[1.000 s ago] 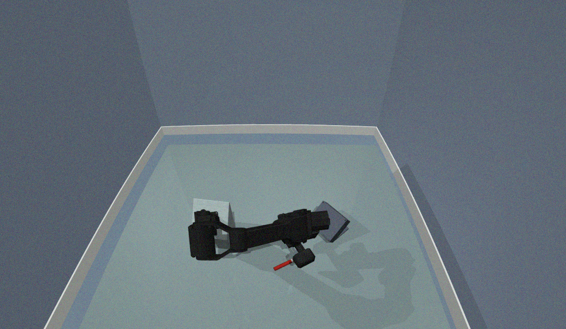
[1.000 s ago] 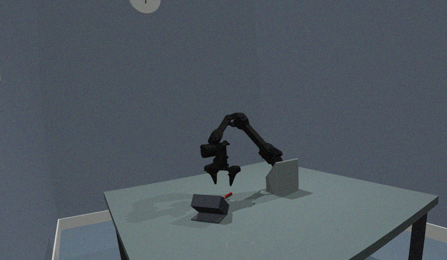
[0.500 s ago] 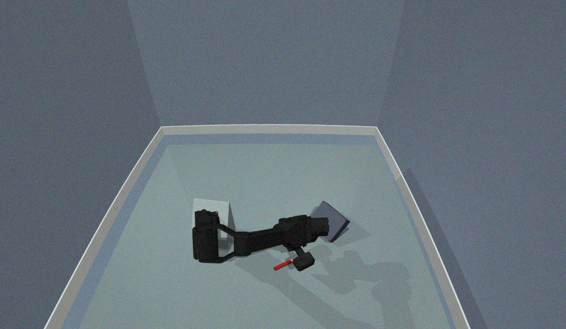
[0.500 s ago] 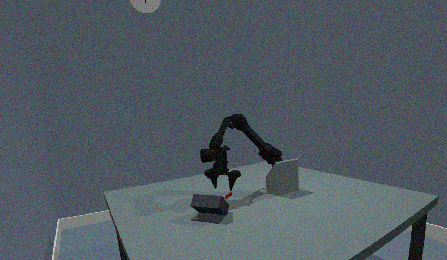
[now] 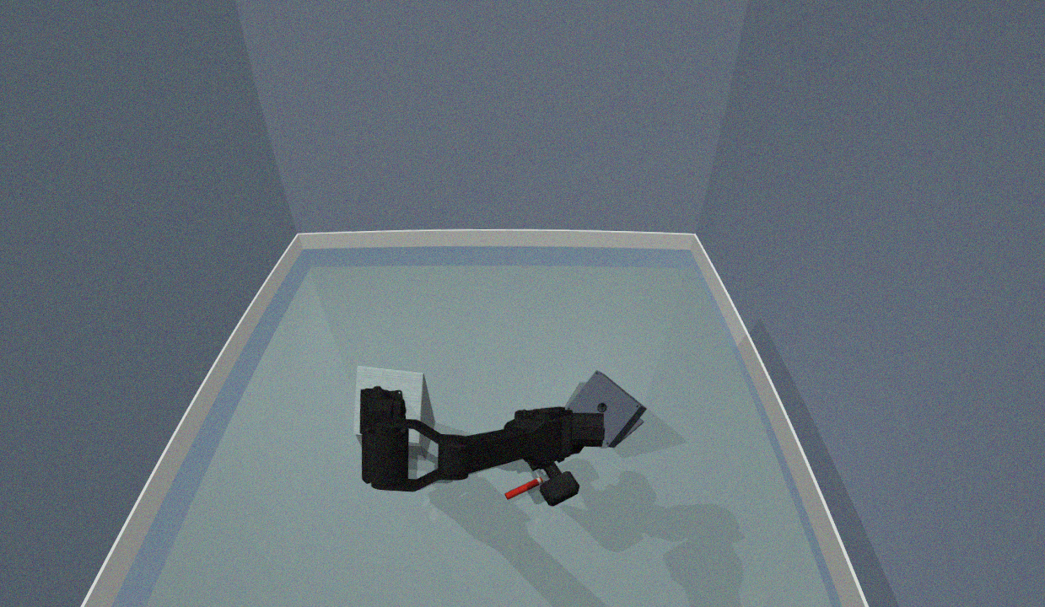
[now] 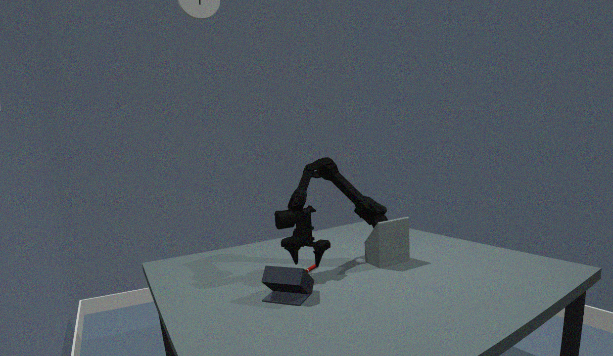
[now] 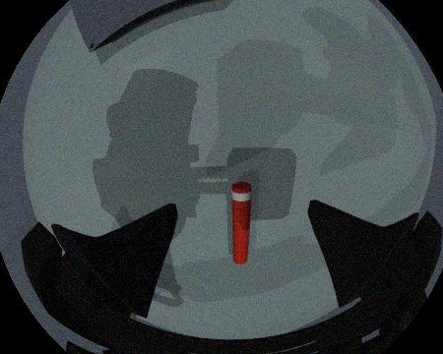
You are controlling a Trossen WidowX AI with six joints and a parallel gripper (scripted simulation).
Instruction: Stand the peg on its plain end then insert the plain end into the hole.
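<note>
The peg lies 2 cm below my gripper tip and 1 cm behind it. The rest, counted from my gripper tip: panel: 16 cm ahead, 15 cm to the left, 2 cm above.
</note>
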